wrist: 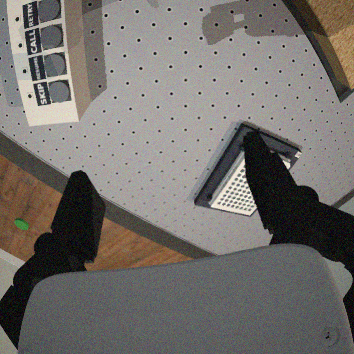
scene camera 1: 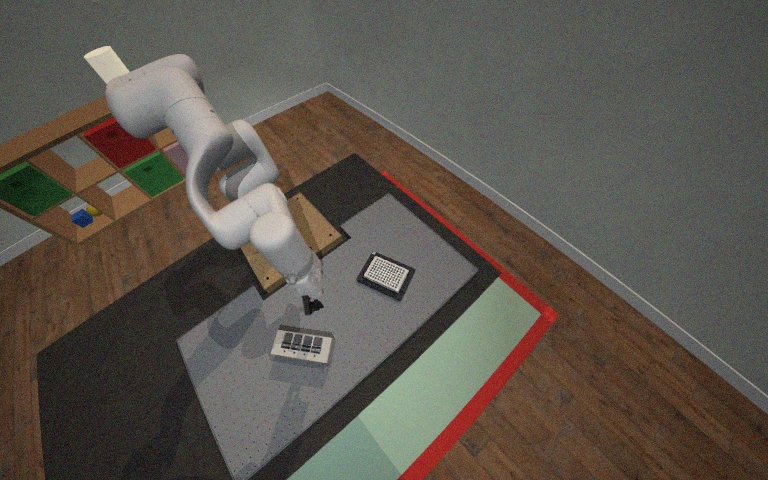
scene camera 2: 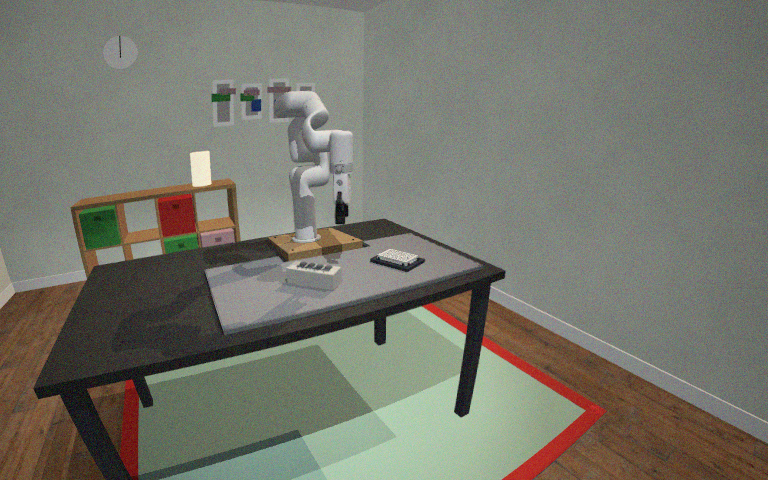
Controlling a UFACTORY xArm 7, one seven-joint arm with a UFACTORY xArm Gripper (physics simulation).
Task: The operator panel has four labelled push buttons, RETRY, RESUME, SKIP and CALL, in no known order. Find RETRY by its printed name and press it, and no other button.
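Places are measured from the arm's base along level axes (x ahead, y right, z down), in metres.
Pixels of known places: gripper, between the fingertips: (wrist: pixel 165 171) (scene camera 1: pixel 317 290) (scene camera 2: pixel 342 220); arm's base, origin of its link: (scene camera 2: pixel 306 239).
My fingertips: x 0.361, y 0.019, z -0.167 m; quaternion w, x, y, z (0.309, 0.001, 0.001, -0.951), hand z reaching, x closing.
Ahead of a thing's pixels: the offset from my fingertips to its top centre. "spot": to the spot under its first point. Level surfaces: height alone.
The white operator panel @(dz +0.123, dx +0.041, dy +0.132 m) (scene camera 1: pixel 321 357) (scene camera 2: pixel 311 280) (wrist: pixel 52 116) stands on the grey pegboard, at the upper left of the wrist view. There its labels read, from the top, RETRY, CALL, RESUME and SKIP. The RETRY button @(dz +0.123, dx -0.005, dy +0.146 m) (wrist: pixel 50 8) is dark and round, at the top edge of that view beside its RETRY label @(spot: dz +0.126, dx +0.009, dy +0.163 m) (wrist: pixel 30 14). The CALL button @(dz +0.123, dx +0.018, dy +0.127 m) (wrist: pixel 51 36), RESUME button @(dz +0.123, dx +0.042, dy +0.108 m) (wrist: pixel 55 64) and SKIP button @(dz +0.123, dx +0.065, dy +0.089 m) (wrist: pixel 59 91) follow below it. The names are too small to read in the scene views. My gripper (scene camera 1: pixel 312 305) (scene camera 2: pixel 340 217) (wrist: pixel 165 171) is open and empty, high above the board, off the panel's base side.
A dark tray with a white perforated plate @(dz +0.153, dx +0.038, dy -0.206 m) (scene camera 1: pixel 387 273) (scene camera 2: pixel 398 256) (wrist: pixel 235 197) lies on the pegboard @(dz +0.179 m) (scene camera 1: pixel 226 396) (scene camera 2: pixel 249 311) (wrist: pixel 150 100), partly behind one finger in the wrist view. The wooden base block (scene camera 1: pixel 325 232) (scene camera 2: pixel 294 250) (wrist: pixel 340 50) carries the arm. A cube shelf stands behind the table.
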